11 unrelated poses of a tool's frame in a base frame.
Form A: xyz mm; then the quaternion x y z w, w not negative.
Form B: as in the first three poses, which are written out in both.
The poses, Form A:
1: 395 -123 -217 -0.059 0.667 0.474 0.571
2: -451 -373 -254 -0.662 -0.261 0.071 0.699
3: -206 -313 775 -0.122 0.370 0.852 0.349
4: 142 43 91 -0.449 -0.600 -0.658 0.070
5: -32 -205 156 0.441 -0.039 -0.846 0.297
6: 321 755 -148 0.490 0.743 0.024 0.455
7: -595 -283 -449 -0.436 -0.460 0.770 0.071
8: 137 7 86 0.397 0.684 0.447 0.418
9: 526 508 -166 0.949 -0.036 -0.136 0.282
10: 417 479 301 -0.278 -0.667 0.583 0.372
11: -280 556 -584 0.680 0.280 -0.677 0.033
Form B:
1: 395 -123 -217 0.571 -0.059 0.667 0.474
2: -451 -373 -254 0.699 -0.662 -0.261 0.071
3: -206 -313 775 0.349 -0.122 0.370 0.852
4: 142 43 91 0.070 -0.449 -0.600 -0.658
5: -32 -205 156 0.297 0.441 -0.039 -0.846
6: 321 755 -148 0.455 0.490 0.743 0.024
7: -595 -283 -449 0.071 -0.436 -0.460 0.770
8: 137 7 86 0.418 0.397 0.684 0.447
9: 526 508 -166 0.282 0.949 -0.036 -0.136
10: 417 479 301 0.372 -0.278 -0.667 0.583
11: -280 556 -584 0.033 0.680 0.280 -0.677
